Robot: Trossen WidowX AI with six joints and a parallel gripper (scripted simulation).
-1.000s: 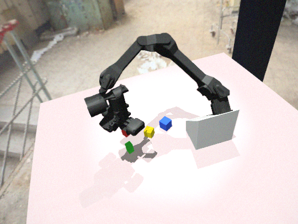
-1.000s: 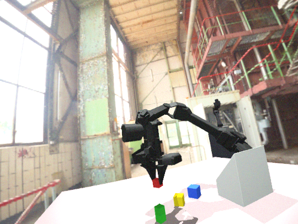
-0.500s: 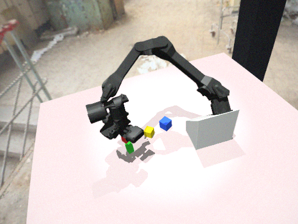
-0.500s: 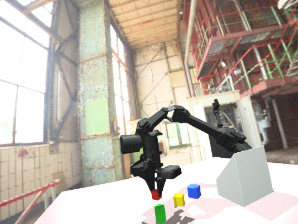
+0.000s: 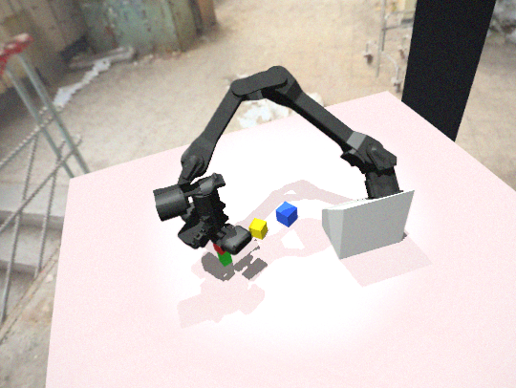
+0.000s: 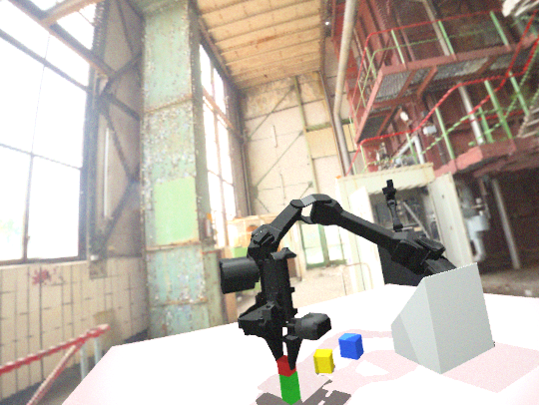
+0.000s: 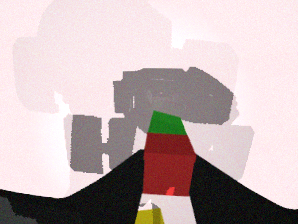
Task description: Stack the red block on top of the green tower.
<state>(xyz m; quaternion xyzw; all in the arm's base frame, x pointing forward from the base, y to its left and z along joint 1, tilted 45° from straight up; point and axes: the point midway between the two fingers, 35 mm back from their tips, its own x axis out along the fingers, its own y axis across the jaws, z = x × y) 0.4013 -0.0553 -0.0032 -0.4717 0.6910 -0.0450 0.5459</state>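
The red block lies right at my gripper tip. From my gripper tip the other things lie so: blue block: 19 cm behind, 9 cm to the right, 4 cm below; then small purple block: 33 cm ahead, 52 cm to the left, 4 cm below; then yellow block: 10 cm behind, 7 cm to the right, 4 cm below.
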